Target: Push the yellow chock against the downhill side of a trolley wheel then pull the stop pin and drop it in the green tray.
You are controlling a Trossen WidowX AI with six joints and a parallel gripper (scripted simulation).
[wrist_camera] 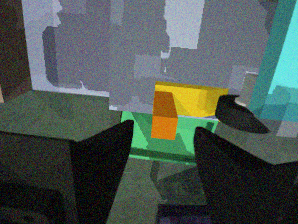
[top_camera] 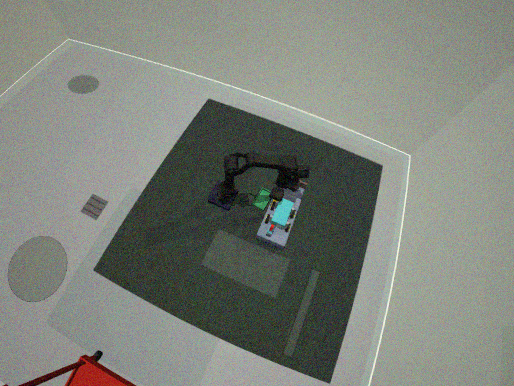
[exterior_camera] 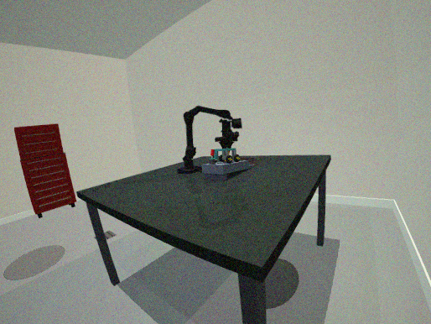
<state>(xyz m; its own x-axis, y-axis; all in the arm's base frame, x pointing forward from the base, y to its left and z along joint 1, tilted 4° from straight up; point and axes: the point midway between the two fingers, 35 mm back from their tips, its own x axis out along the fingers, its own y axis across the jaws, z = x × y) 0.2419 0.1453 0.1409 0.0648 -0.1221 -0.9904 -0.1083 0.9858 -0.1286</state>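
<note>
My gripper tip is now 30 mm above the yellow chock, 20 mm to the left of it and 10 mm short of it. Also, from my gripper tip: teal trolley (100 mm to the right, 70 mm ahead, 10 mm below); green tray (120 mm below, 60 mm behind, 30 mm to the right); ramp (100 mm to the right, 70 mm below, 70 mm ahead).
</note>
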